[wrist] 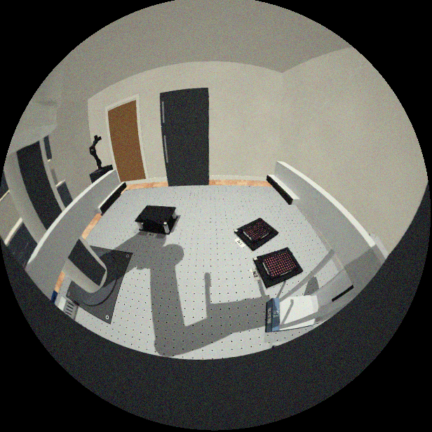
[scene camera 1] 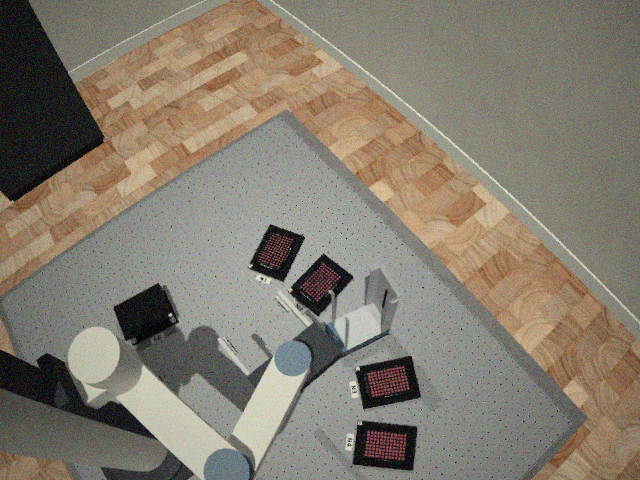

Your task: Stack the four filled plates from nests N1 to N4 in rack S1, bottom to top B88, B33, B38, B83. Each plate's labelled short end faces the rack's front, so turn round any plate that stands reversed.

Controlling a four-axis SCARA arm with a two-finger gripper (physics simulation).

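Places are measured from the arm's base along level axes (x ahead, y left, z up), in centimetres.
Where they show: gripper, fingertip midpoint: [scene camera 1: 249, 316]; arm's base, link origin: [scene camera 1: 146, 446].
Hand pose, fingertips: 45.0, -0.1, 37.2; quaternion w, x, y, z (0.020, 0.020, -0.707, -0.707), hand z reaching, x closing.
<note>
Each offset is from my fingertips to the centre of the thing, as dx, dy, dz. "*": to the spot under its first point.
The filled plates, pink wells in black frames, lie in nest N1 {* +20.6, +25.1, -33.4} [scene camera 1: 276, 252] [wrist: 257, 230], nest N2 {* +25.2, +8.5, -33.8} [scene camera 1: 321, 283] [wrist: 280, 265], nest N3 {* +21.3, -26.7, -33.3} [scene camera 1: 388, 381] and nest N4 {* +9.3, -39.8, -33.3} [scene camera 1: 385, 445]. The plates' own codes are too small to read. A low black stand with silver corner posts, apparently rack S1 {-23.5, +32.8, -32.4} [scene camera 1: 146, 313] [wrist: 157, 215], stands at the left in scene camera 1; its inside is hidden from above. My gripper [scene camera 1: 263, 331] [wrist: 192, 168] is open and empty, its two pale fingers wide apart above the table between the rack and the nests.
A white device with a blue front edge and clear upright panels {* +25.3, -9.8, -30.7} [scene camera 1: 361, 325] [wrist: 298, 310] stands between N2 and N3, close by my wrist. The arm covers the lower left in scene camera 1. A dark base plate [wrist: 114, 287] lies at the left in the wrist view.
</note>
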